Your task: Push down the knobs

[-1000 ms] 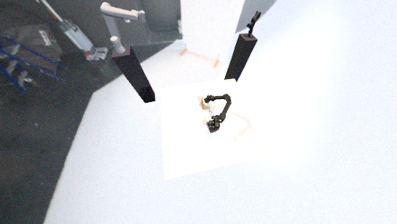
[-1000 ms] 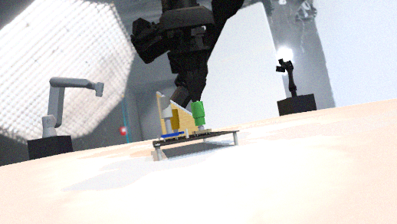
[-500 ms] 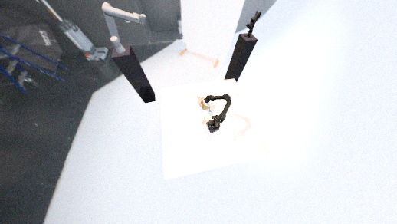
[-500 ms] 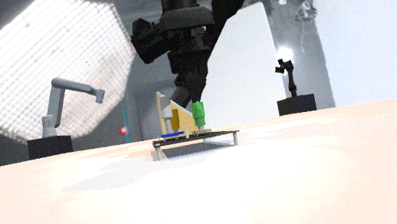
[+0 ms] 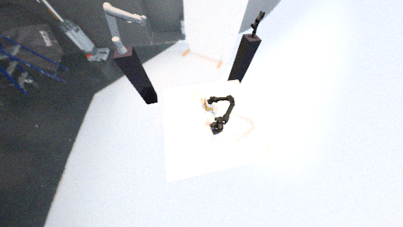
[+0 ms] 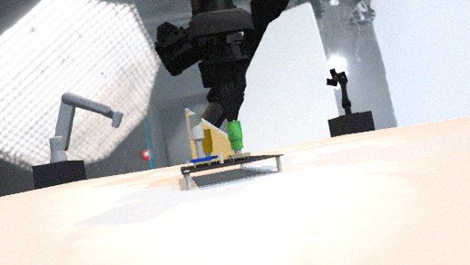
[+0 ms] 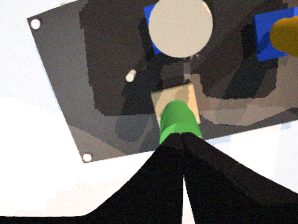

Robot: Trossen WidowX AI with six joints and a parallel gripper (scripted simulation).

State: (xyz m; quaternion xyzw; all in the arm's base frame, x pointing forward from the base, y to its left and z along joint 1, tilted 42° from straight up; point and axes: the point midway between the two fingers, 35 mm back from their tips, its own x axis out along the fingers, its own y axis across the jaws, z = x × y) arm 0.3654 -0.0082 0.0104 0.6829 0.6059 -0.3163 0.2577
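Now: gripper tip 1 cm above the green knob. The rest, counted from my gripper tip: yellow knob (6 cm behind, 3 cm to the right, 1 cm below).
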